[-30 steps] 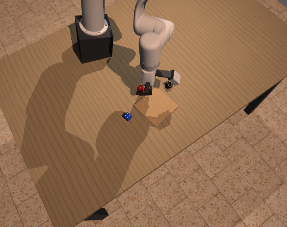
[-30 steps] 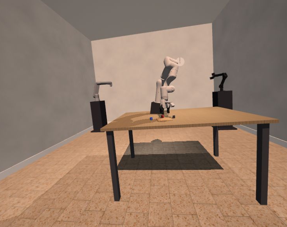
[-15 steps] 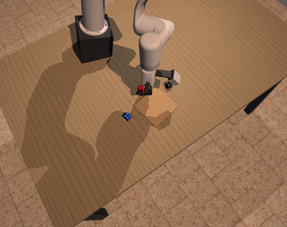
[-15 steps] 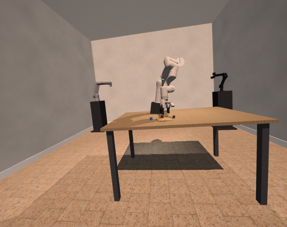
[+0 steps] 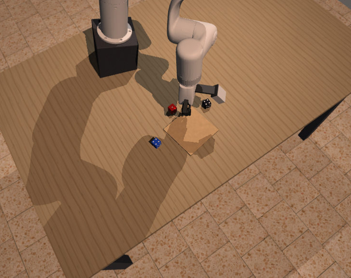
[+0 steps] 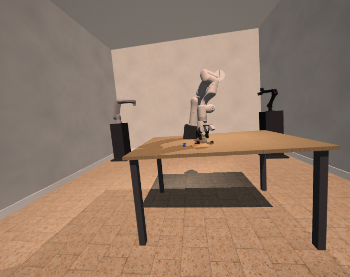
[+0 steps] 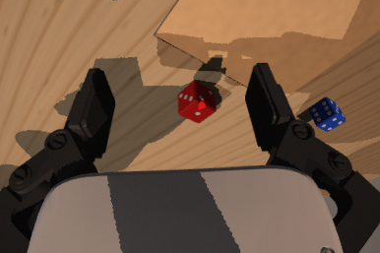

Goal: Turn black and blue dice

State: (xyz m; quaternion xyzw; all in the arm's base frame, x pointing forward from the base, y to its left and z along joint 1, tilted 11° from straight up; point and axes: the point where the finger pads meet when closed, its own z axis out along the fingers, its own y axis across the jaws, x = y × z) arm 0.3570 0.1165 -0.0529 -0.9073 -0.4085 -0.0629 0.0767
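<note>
My gripper is now 2 cm short of the black die, 7 cm to the right of it and 4 cm above it. Also, from my hand: tan mat (8 cm ahead, 4 cm to the right, 5 cm below); red die (3 cm behind, 5 cm to the right, 4 cm below); blue die (6 cm ahead, 17 cm to the right, 4 cm below).
</note>
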